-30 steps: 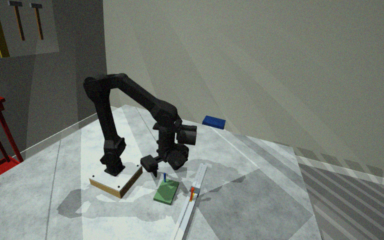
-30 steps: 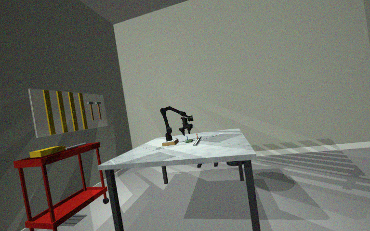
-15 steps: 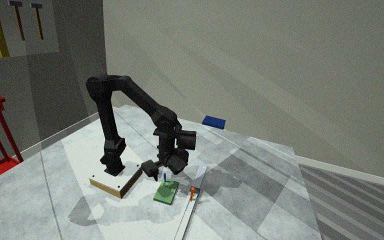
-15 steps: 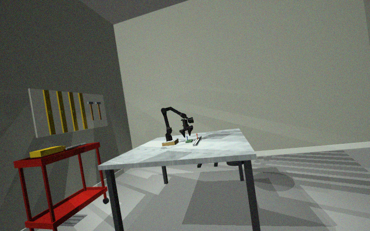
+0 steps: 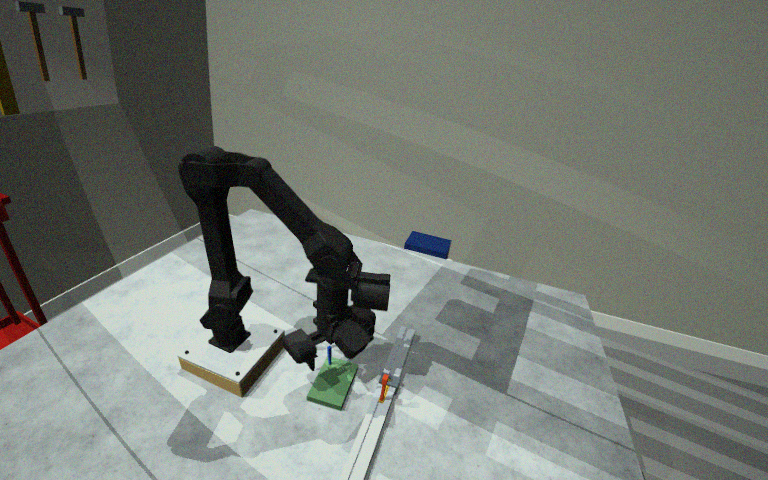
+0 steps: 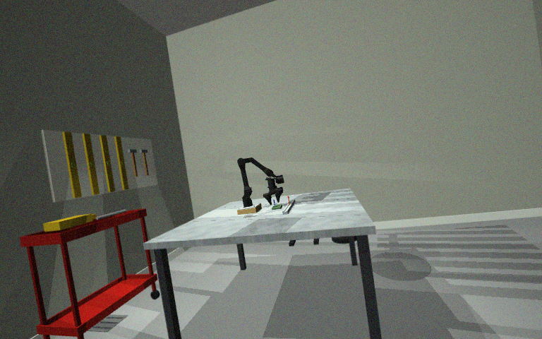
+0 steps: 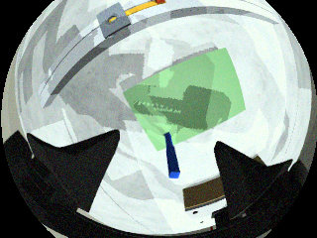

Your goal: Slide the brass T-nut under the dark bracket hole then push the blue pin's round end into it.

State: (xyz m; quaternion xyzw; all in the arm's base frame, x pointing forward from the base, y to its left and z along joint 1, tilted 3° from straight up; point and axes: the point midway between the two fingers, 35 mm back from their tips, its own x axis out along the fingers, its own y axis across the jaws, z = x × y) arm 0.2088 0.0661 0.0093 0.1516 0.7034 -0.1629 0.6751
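Now: gripper tip 130 mm short of the brass T-nut, 10 mm to the left of it and 20 mm below it. Also, from my gripper tip: aluminum rail 130 mm ahead, 10 mm to the right, 10 mm below; then blue pin right at my gripper tip; then green tray 10 mm ahead, 10 mm to the right, 20 mm below.
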